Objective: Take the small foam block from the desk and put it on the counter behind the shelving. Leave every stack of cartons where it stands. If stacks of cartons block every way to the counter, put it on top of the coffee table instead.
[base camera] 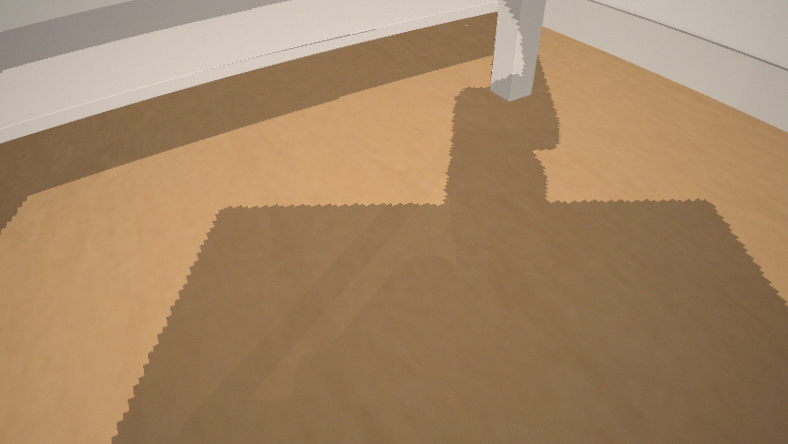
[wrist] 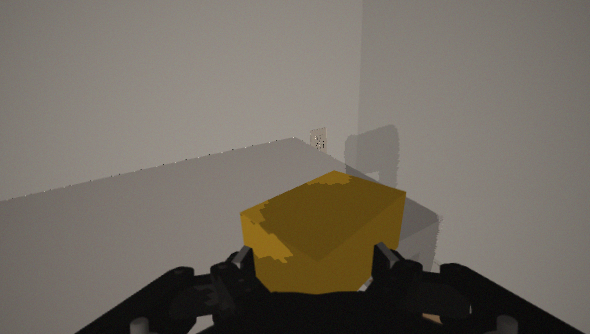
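My gripper is shut on the small foam block, with one finger against each side of it. The foam block is yellow, with a corner facing the camera, in the lower middle of the wrist view. Beyond it a pale grey flat top spreads from the left to a far corner near the walls. The block hides part of this top; whether they touch cannot be told. The frames do not show for certain whether this top is the counter. The shelving, cartons, desk and coffee table cannot be made out.
A white leg stands on the wooden floor at the upper right of the base camera view. A long white edge piece runs leftward from it. A pale wall is at the right. A wall outlet shows near the room corner.
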